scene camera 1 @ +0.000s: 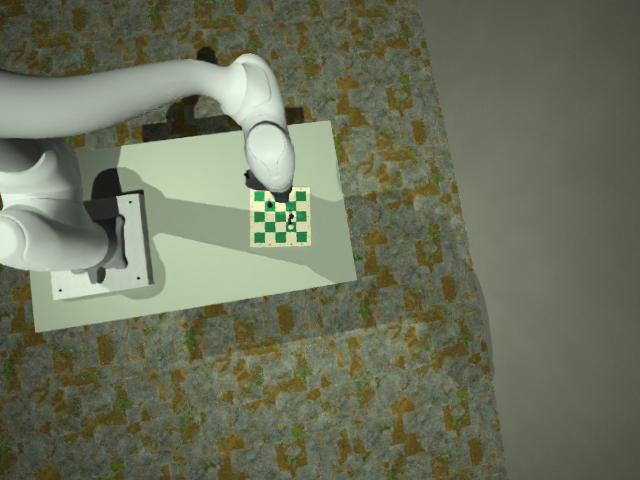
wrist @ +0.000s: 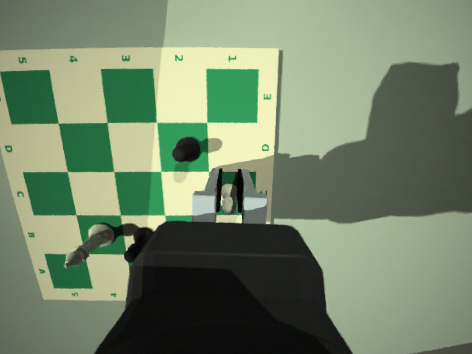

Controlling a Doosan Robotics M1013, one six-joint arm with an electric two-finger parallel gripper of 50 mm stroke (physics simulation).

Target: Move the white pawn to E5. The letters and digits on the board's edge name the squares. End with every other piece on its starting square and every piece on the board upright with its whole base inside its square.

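Where they show: gripper, between the fingertips: (wrist: 229,181); arm's base, origin of its link: (scene camera 1: 99,245).
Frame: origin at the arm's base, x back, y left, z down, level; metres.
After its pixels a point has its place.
Note:
My gripper (wrist: 229,181) @(x -0.619, y 0.113, z 0.020 m) is shut on the white pawn (wrist: 228,198) @(x -0.626, y 0.112, z 0.001 m), over square C1 at the board's edge in the wrist view. Whether the pawn's base touches the board cannot be told. The pawn and fingertips are hidden under the arm in the scene view. The green and cream board (scene camera 1: 308,222) @(x -0.723, y 0.007, z 0.023 m) (wrist: 268,120) @(x -0.574, y 0.147, z 0.023 m) lies flat. Square E5 (scene camera 1: 259,237) @(x -0.541, y -0.030, z 0.023 m) (wrist: 30,96) @(x -0.540, y -0.030, z 0.023 m) bears no piece; it is the board's lower left corner square in the scene view and upper left in the wrist view.
A black piece (scene camera 1: 269,204) @(x -0.592, y 0.080, z -0.007 m) (wrist: 187,149) @(x -0.588, y 0.087, z 0.001 m) stands on D2. A taller white piece (scene camera 1: 290,226) @(x -0.658, y -0.006, z -0.014 m) (wrist: 100,234) @(x -0.653, y 0.002, z 0.015 m) stands on B4. Another black piece (scene camera 1: 291,217) @(x -0.664, y 0.030, z 0.014 m) (wrist: 142,237) @(x -0.658, y 0.037, z 0.014 m), partly hidden by the gripper body in the wrist view, stands on B3. The pale table (scene camera 1: 206,273) @(x -0.341, y -0.138, z 0.029 m) carries the arm's base plate (scene camera 1: 136,242) @(x -0.125, y -0.004, z 0.000 m).

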